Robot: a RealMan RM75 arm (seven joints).
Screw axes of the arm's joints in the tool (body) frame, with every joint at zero. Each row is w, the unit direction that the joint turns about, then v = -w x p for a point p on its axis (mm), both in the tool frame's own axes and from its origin. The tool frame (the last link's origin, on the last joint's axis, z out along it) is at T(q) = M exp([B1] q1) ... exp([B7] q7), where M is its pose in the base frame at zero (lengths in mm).
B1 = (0, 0, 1, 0.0, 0.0, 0.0)
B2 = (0, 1, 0, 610.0, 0.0, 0.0)
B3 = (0, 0, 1, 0.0, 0.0, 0.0)
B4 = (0, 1, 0, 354.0, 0.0, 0.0)
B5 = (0, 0, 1, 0.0, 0.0, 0.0)
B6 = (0, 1, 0, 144.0, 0.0, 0.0)
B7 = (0, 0, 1, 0.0, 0.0, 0.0)
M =
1 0 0 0.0
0 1 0 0.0
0 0 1 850.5
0 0 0 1
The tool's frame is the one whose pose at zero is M.
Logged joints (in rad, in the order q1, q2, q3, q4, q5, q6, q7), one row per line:
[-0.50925 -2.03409 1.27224 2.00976 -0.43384 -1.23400 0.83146]
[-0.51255 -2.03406 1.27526 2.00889 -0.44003 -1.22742 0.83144]
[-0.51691 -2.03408 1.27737 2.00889 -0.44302 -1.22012 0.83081]
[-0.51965 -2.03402 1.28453 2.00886 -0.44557 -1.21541 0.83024]
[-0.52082 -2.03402 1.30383 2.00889 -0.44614 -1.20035 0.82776]
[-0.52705 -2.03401 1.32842 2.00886 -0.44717 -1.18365 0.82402]
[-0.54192 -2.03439 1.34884 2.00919 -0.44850 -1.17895 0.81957]
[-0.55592 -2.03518 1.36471 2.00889 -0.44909 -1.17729 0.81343]
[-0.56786 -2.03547 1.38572 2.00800 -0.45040 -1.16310 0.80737]
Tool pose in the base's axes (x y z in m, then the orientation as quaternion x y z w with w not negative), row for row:
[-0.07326 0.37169 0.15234 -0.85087 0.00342 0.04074 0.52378]
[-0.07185 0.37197 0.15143 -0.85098 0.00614 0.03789 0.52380]
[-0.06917 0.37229 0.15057 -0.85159 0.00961 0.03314 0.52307]
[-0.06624 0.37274 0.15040 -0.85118 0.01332 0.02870 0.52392]
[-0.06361 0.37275 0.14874 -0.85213 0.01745 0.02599 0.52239]
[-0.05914 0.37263 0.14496 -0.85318 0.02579 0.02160 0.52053]
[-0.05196 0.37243 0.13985 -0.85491 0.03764 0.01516 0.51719]
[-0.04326 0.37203 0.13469 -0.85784 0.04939 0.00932 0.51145]
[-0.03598 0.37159 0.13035 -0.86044 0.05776 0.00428 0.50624]
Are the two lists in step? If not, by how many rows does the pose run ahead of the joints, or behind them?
The pose runs 1 row behind the joints: the pose in row i belongs to the joints in row i - 1.
